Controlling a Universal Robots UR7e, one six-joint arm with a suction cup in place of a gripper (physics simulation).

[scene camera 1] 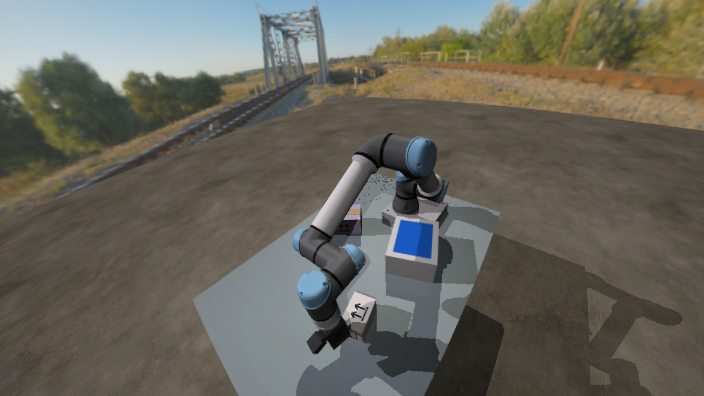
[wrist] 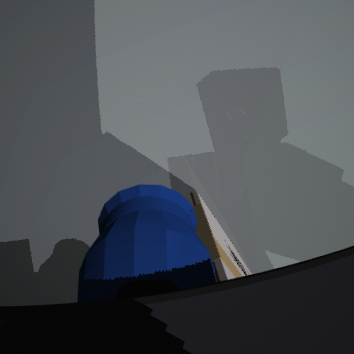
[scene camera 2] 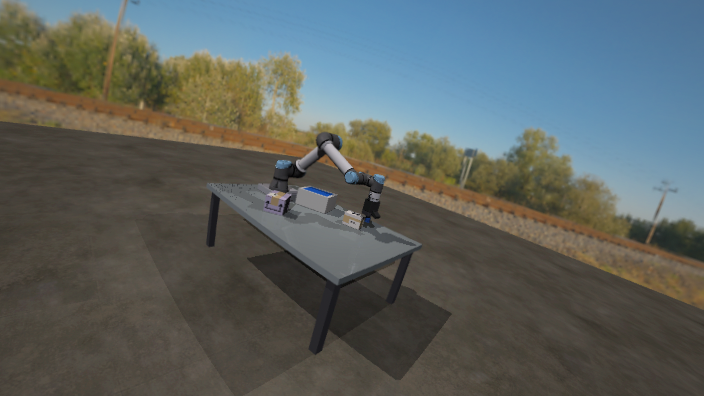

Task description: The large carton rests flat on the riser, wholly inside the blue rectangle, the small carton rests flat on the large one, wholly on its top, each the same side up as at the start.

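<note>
A white and tan carton (scene camera 1: 361, 313) (scene camera 2: 353, 218) with arrow marks stands on the table near its front; in the wrist view only a sliver of the carton (wrist: 217, 236) shows. My suction cup (scene camera 1: 349, 335) (scene camera 2: 367, 220) (wrist: 147, 225) is low over the table, close beside this carton's side, and holds nothing. A purple and tan carton (scene camera 1: 353, 215) (scene camera 2: 276, 201) stands by the arm's base, partly hidden behind the forearm. The grey riser (scene camera 1: 409, 267) (scene camera 2: 310, 201) bears the blue rectangle (scene camera 1: 414, 238) (scene camera 2: 319, 191), with nothing on it.
The grey table (scene camera 1: 258, 324) (scene camera 2: 326, 249) stands on dark asphalt. The arm's base plate (scene camera 1: 435, 209) sits just behind the riser. The arm's elbow and forearm reach over the table's left part.
</note>
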